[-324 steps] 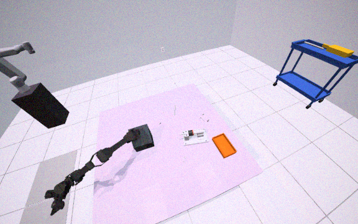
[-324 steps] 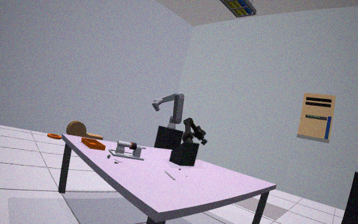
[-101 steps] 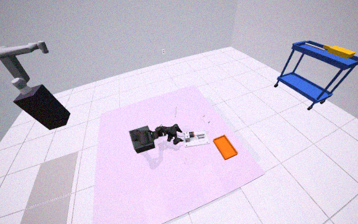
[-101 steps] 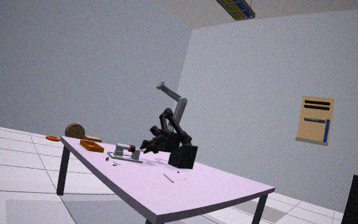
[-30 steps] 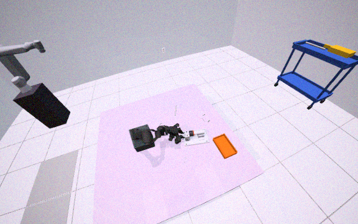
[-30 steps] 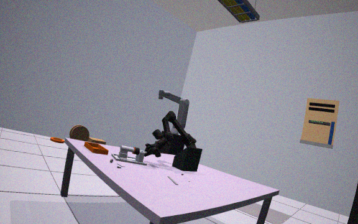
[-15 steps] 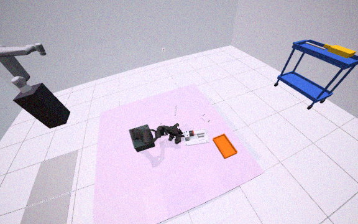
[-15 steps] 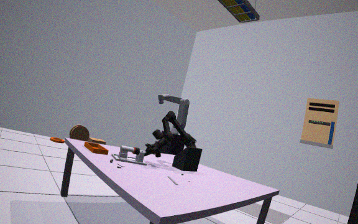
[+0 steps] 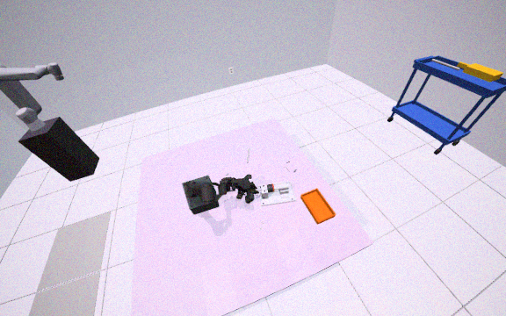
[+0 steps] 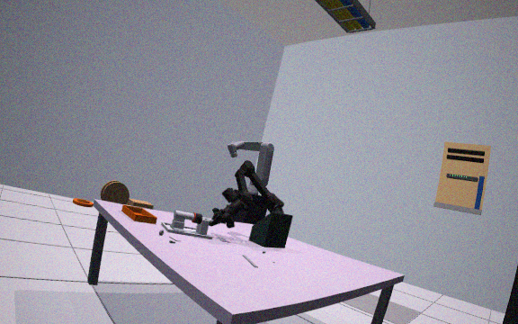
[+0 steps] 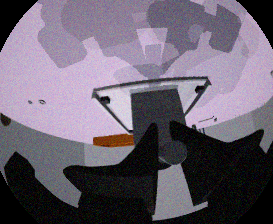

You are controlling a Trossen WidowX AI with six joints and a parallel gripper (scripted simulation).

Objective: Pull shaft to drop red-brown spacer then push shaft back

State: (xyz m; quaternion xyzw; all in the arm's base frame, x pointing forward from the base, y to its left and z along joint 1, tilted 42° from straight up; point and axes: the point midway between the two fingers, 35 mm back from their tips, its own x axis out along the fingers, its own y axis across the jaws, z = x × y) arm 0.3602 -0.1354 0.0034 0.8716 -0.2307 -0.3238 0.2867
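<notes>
The shaft lies 50 mm ahead of my gripper tip, 20 mm above it and 10 mm to the right of it. Also, from my gripper tip: orange tray (310 mm ahead, 210 mm to the right, 50 mm below).
</notes>
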